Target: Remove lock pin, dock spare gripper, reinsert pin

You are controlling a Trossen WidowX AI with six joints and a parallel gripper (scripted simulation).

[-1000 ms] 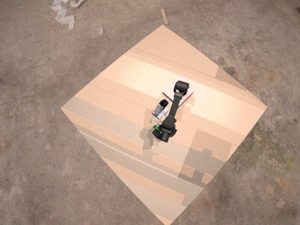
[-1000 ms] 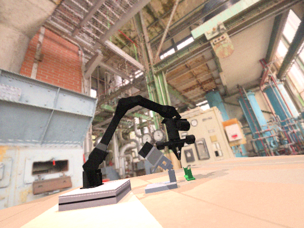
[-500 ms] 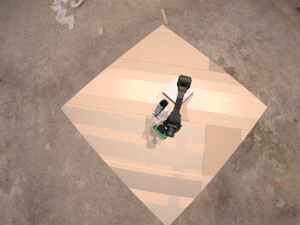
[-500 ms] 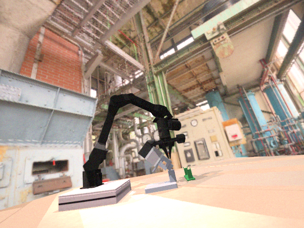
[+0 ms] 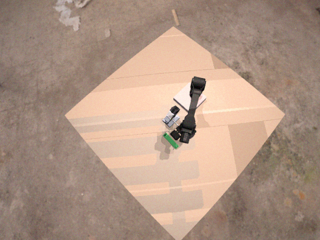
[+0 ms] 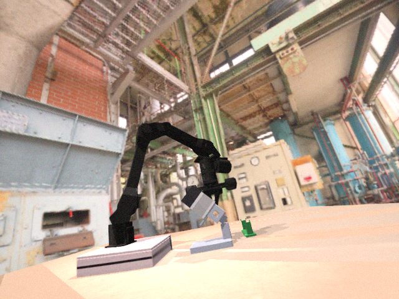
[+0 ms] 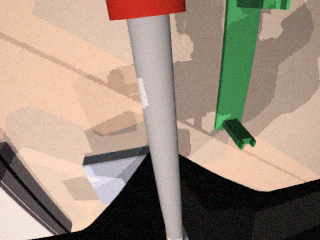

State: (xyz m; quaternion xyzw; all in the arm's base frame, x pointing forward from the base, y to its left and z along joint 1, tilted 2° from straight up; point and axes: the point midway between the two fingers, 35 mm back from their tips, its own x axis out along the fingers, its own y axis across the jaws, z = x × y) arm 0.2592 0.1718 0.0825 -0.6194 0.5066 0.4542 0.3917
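The mount socket is 110 mm to the right of my gripper tip, 40 mm below it and 10 mm ahead of it. The rest, counted from my gripper tip: spare gripper: 110 mm to the right, 20 mm above, 10 mm behind; green upright bracket: 90 mm ahead, 70 mm below, 20 mm to the left.
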